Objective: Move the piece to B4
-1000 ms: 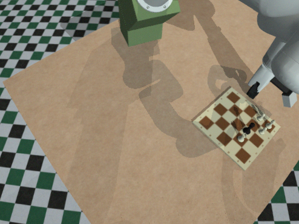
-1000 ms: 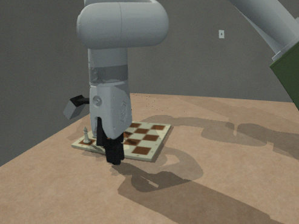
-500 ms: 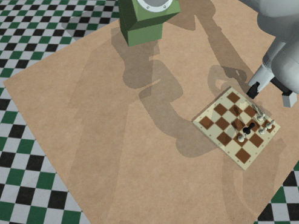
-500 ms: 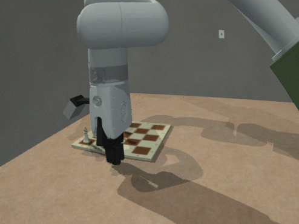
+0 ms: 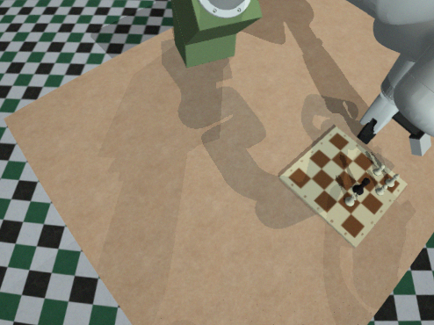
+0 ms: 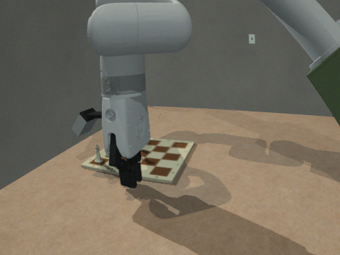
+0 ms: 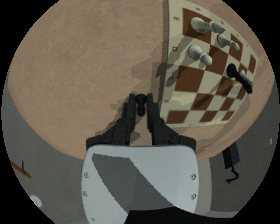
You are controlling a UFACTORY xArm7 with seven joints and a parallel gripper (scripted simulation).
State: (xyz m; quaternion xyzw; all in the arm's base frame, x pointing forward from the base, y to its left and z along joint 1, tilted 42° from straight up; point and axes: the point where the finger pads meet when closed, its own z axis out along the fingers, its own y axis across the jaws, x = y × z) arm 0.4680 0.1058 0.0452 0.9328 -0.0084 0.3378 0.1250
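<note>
Right now the black pawn is 1 cm below my hand. The rest, counted from my hand: chessboard (2 cm ahead, 14 cm to the right, 2 cm below); then white rook-like piece (5 cm ahead, 18 cm to the right); then black piece (5 cm ahead, 15 cm to the right, 1 cm above).
</note>
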